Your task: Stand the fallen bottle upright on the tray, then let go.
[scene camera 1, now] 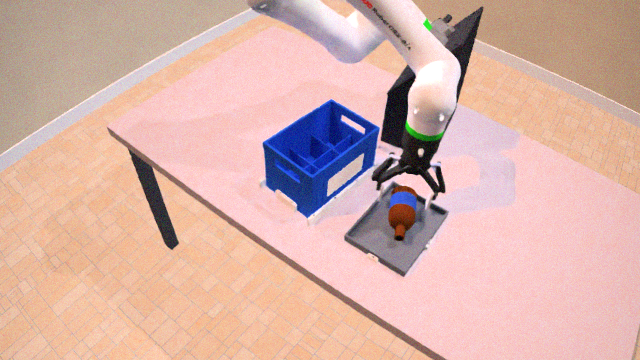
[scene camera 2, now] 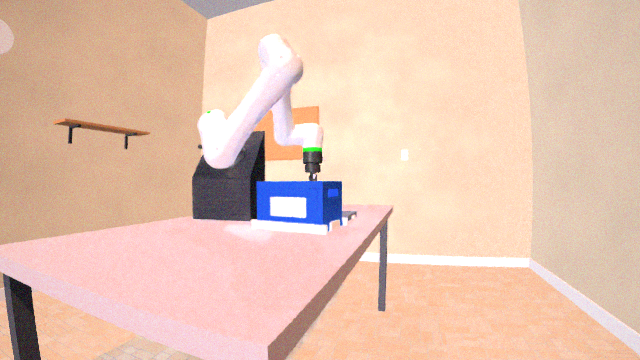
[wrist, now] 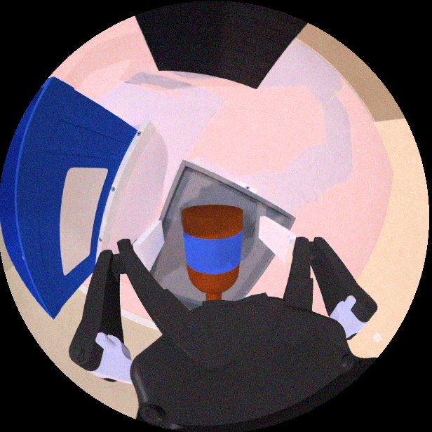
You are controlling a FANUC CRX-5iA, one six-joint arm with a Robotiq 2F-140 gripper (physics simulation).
The pictures show: the gripper and a brown bottle.
The gripper is seen too in the wrist view.
